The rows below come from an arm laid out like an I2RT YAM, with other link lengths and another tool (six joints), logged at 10 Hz.
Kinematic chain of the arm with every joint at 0, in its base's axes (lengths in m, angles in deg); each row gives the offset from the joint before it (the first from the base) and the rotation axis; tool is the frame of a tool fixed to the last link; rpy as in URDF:
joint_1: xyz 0 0 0.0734 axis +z
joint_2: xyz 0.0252 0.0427 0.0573 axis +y
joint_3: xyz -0.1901 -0.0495 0 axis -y
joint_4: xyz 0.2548 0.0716 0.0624 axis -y
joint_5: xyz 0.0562 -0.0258 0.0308 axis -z
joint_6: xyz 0.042 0 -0.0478 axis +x
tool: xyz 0.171 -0.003 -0.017 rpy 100.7 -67.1 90
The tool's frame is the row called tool.
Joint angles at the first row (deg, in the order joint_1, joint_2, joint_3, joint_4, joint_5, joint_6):
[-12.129, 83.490, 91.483, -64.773, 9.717, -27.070]
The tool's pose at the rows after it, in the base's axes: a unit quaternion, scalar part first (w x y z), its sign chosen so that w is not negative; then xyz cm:
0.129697 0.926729 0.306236 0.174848 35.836 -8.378 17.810
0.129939 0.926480 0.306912 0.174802 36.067 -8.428 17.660
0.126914 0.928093 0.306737 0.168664 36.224 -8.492 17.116
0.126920 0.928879 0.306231 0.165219 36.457 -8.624 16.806
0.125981 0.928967 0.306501 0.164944 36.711 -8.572 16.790
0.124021 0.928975 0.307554 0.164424 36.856 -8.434 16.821
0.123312 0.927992 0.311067 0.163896 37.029 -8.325 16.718
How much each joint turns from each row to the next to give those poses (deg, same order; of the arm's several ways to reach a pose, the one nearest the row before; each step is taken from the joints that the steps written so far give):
[-0.001, 0.353, 0.188, 0.170, -0.177, -0.182]
[0.001, 0.480, 0.076, 0.426, -0.004, -0.088]
[0.001, 1.068, 0.100, 0.158, 0.088, 0.072]
[-0.002, 0.937, 0.293, 0.297, 0.219, 0.016]
[0.155, 0.844, 0.824, -0.088, 0.001, 0.136]
[0.197, 0.645, 0.801, -0.348, -0.087, 0.123]
[0.175, 0.403, 0.191, 0.145, -0.088, -0.231]

